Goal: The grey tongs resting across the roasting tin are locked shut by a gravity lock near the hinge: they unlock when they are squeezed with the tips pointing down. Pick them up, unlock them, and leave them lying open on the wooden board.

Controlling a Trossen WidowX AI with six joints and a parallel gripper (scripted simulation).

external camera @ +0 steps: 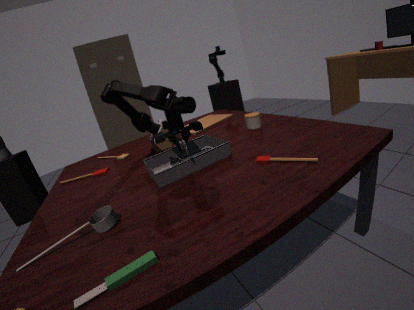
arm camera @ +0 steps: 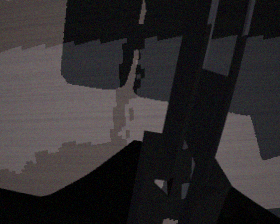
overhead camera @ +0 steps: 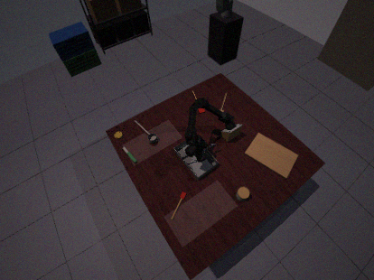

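The grey roasting tin is 2 cm below my gripper tip and 1 cm ahead of it. Also, from my gripper tip: wooden board: 50 cm behind, 32 cm to the left, 4 cm below; then round tub: 42 cm to the left, 9 cm behind, 2 cm below; then green-handled knife: 43 cm ahead, 33 cm to the right, 4 cm below.
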